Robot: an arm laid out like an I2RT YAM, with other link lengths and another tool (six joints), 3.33 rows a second.
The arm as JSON. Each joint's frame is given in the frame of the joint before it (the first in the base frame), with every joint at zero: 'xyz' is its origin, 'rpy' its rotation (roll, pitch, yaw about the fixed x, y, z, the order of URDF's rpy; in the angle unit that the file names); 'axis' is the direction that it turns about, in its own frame. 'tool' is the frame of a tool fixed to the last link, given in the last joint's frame.
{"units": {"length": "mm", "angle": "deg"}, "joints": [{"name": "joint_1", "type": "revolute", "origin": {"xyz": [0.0, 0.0, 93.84], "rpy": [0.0, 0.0, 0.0]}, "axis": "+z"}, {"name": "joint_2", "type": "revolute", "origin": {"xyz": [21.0, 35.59, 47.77], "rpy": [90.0, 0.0, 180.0]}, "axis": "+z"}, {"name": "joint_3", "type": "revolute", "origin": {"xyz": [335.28, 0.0, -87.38], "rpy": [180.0, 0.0, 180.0]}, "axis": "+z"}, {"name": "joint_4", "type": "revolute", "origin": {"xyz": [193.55, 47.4, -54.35], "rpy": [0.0, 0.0, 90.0]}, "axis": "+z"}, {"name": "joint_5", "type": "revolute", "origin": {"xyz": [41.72, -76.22, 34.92], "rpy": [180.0, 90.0, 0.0]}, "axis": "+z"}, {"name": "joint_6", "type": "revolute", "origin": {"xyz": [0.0, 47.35, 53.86], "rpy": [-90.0, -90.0, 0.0]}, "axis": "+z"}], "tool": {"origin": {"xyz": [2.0, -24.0, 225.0], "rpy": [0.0, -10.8, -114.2]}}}
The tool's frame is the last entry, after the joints.
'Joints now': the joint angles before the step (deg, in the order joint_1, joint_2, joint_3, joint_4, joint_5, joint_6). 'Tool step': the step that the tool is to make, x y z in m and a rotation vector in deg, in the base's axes. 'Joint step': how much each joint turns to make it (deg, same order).
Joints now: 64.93, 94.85, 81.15, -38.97, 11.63, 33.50
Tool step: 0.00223, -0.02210, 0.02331, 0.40, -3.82, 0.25
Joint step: 0.05, -5.04, -1.97, -0.59, 2.45, -2.27
